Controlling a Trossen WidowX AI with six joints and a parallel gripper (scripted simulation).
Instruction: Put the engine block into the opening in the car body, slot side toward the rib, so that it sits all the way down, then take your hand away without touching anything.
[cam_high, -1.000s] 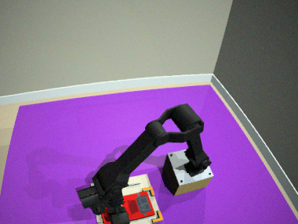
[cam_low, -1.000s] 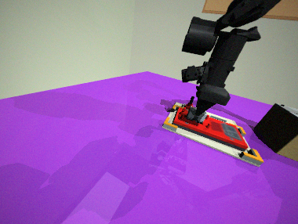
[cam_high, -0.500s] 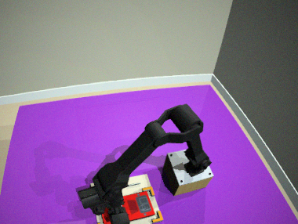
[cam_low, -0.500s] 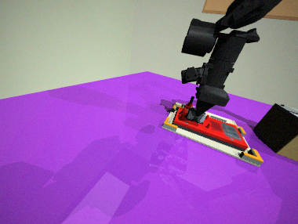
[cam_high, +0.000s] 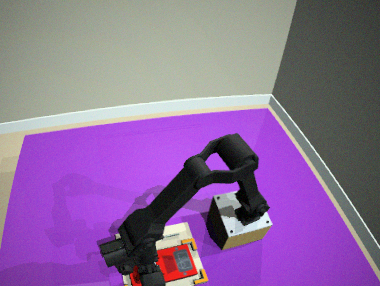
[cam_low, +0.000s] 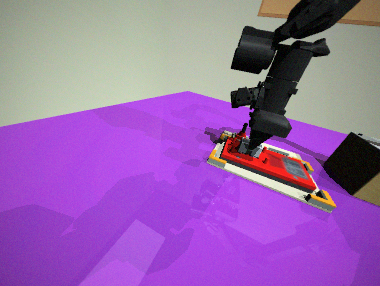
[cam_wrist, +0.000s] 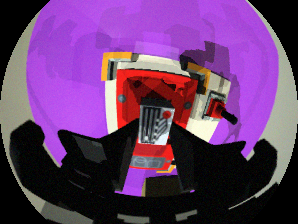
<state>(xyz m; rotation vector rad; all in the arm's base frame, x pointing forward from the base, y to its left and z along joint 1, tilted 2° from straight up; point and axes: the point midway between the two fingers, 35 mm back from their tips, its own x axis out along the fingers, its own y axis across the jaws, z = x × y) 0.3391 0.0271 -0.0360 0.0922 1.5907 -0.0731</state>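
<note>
Right now my gripper tip is 1 cm short of the red-and-black post, 12 cm to the left of it and 1 cm above it. From my gripper tip the other things lie so: dark grey engine block 1 cm below.
</note>
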